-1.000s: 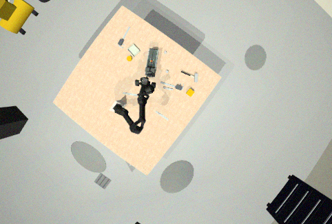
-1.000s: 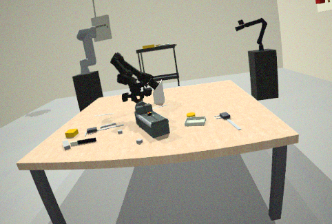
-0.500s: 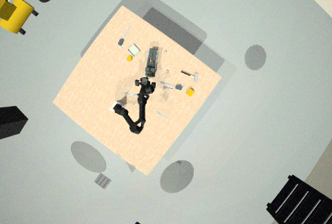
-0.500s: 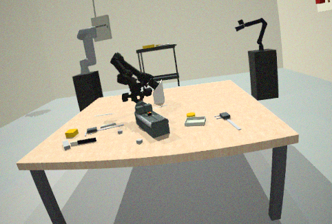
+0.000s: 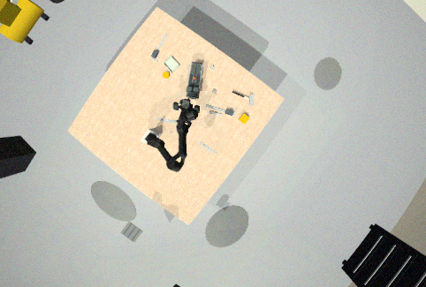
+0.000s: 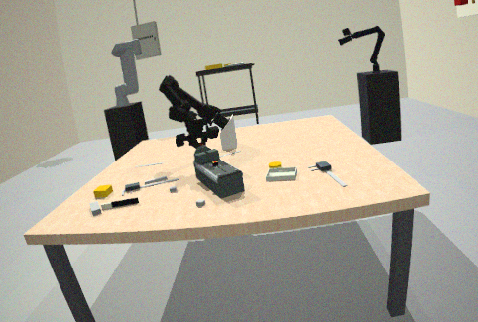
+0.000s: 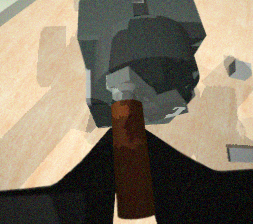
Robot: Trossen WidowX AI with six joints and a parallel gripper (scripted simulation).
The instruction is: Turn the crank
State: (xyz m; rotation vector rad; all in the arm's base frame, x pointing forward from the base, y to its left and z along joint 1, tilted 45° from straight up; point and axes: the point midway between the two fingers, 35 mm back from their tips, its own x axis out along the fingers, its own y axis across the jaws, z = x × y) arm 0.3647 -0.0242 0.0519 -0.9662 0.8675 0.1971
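Now: gripper tip 2 cm below the crank and 1 cm to the left of it. Round my gripper tip: red pointer (15 cm ahead, 7 cm to the left); then brown crank handle (3 cm above, 1 cm to the right, 1 cm behind); then yellow disc (28 cm to the left, 8 cm below, 4 cm ahead).
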